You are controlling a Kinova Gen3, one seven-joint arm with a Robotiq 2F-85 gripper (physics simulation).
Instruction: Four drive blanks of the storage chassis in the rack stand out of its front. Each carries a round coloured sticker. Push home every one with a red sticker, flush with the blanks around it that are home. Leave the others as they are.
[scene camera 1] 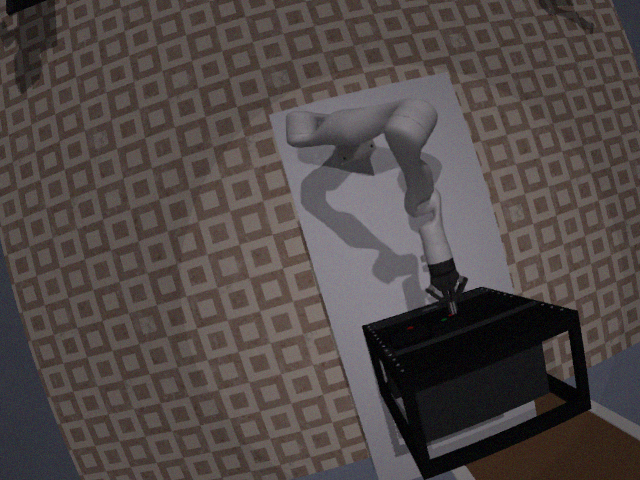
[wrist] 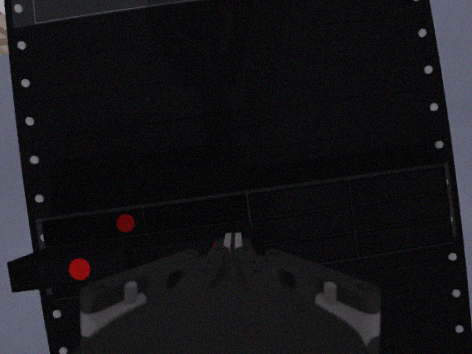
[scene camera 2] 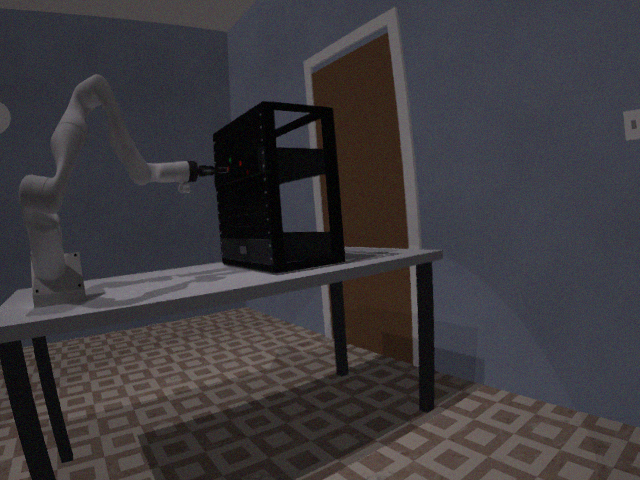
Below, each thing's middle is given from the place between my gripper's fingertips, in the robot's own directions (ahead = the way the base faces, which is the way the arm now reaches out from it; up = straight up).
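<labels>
There's the black rack (scene camera 1: 454, 371), and my hand is 9 cm above it, 3 cm to the right of it and 17 cm short of it.
</labels>
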